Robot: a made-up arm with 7 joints.
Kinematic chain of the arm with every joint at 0, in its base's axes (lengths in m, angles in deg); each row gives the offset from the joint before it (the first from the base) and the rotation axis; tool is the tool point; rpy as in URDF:
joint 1: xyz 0 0 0.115 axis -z
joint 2: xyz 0 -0.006 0.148 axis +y
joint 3: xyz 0 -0.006 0.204 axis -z
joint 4: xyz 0 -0.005 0.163 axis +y
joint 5: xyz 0 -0.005 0.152 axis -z
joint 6: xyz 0 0 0.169 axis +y
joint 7: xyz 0 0 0.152 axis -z
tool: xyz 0 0 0 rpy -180 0 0
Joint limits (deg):
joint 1: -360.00..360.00
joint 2: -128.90..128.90
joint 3: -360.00..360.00
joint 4: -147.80..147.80
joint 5: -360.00..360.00
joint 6: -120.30..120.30
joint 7: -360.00..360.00
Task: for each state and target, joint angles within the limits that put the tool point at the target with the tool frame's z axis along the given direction. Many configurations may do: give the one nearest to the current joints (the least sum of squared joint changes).
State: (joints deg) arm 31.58 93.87 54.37 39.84 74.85 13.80 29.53
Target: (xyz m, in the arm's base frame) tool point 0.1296 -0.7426 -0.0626 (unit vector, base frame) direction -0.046 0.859 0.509
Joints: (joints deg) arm 65.19 107.07 62.21 26.98 51.83 -5.43 29.53
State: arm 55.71 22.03 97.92 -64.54 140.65 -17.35 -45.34
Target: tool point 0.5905 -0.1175 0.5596 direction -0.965 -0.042 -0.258
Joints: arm 56.61 54.15 90.92 -78.22 169.62 -22.23 -45.34
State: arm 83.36 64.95 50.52 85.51 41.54 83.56 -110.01
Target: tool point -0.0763 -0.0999 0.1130 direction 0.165 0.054 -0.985
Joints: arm 68.53 112.89 13.26 126.09 24.85 116.57 -110.01
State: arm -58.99 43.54 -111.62 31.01 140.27 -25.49 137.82
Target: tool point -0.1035 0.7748 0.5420 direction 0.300 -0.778 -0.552
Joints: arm -94.00 73.30 -108.59 3.91 142.05 -19.56 137.82
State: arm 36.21 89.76 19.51 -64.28 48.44 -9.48 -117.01
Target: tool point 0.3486 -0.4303 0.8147 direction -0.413 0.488 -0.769
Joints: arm 57.92 67.21 18.57 -46.84 10.82 19.16 -117.01
